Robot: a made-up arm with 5 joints.
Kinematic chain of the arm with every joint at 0, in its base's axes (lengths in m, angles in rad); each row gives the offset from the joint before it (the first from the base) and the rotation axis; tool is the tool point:
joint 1: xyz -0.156 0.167 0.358 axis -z
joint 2: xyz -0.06 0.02 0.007 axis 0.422 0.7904 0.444
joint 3: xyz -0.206 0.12 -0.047 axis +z
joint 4: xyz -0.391 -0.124 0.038 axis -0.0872 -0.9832 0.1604
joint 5: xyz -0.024 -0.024 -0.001 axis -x
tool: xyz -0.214 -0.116 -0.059
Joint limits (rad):
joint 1: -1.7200..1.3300
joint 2: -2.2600..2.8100
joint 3: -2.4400..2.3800
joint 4: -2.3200..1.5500
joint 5: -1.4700..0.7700
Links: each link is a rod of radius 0.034 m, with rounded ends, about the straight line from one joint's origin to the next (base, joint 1, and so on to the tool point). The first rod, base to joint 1, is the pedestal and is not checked.
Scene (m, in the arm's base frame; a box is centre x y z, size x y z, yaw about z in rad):
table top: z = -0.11
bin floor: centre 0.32 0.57 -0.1 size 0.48 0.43 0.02 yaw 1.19
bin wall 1: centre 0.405 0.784 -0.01 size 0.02 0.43 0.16 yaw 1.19
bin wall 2: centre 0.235 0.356 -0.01 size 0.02 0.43 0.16 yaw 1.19
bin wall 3: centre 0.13 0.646 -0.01 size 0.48 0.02 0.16 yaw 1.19
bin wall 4: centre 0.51 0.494 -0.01 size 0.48 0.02 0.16 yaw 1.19
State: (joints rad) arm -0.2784 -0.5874 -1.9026 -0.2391 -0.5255
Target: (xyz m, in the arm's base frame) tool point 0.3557 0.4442 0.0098
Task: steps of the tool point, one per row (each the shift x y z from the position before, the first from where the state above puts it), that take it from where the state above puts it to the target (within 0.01 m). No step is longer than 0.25 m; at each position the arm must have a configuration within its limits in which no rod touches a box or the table.
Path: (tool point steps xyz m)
1: 0.1765 -0.0326 -0.0256
2: 0.1611 -0.0427 0.0531
3: 0.1211 -0.0507 0.1173
4: 0.0646 -0.0604 0.1581
5: 0.0026 -0.0737 0.1715
6: 0.1187 -0.0599 -0.1599
7: 0.0594 -0.0784 -0.1545
8: 0.0068 -0.0655 -0.1332
9: -0.0243 -0.0317 -0.0984

